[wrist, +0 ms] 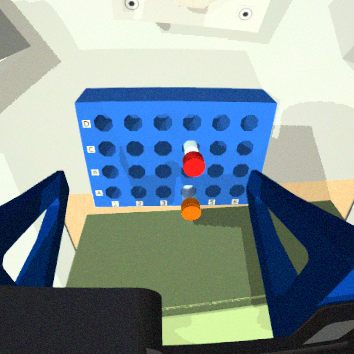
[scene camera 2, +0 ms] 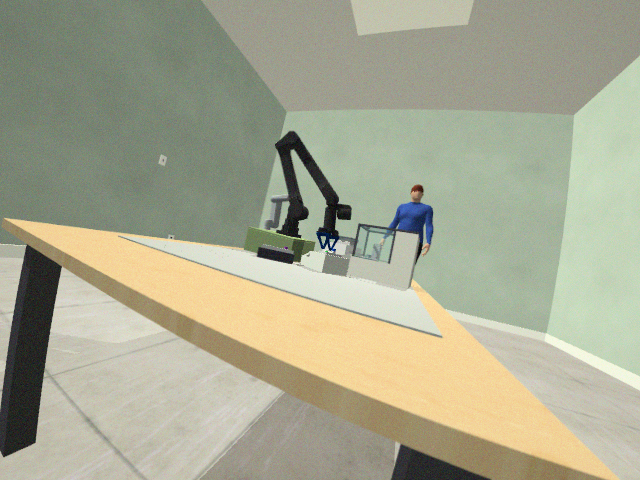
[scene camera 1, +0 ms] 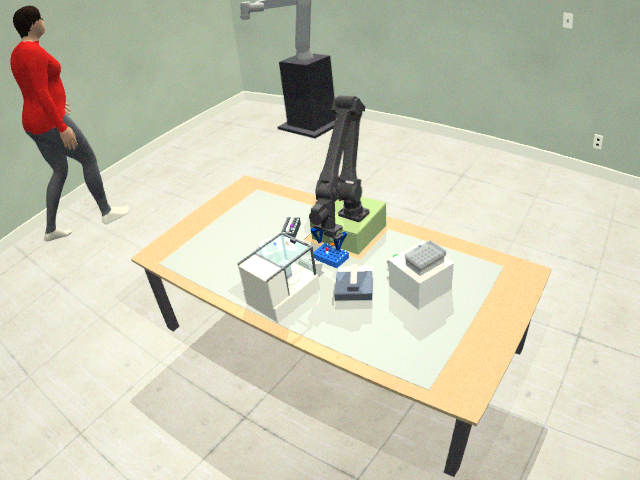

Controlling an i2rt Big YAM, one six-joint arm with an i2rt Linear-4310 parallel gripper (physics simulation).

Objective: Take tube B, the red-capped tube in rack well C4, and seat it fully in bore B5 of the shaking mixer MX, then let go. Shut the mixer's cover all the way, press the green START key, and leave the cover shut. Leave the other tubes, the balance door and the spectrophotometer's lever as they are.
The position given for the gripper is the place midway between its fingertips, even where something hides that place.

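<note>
The gripper [wrist: 158, 178] is open and it's holding nothing. There's a mixer cover [scene camera 1: 422, 256] here, and there's a glass-walled white box [scene camera 1: 279, 276] as well, with the glass-walled white box visible in scene camera 2 [scene camera 2: 387, 255] too.
</note>
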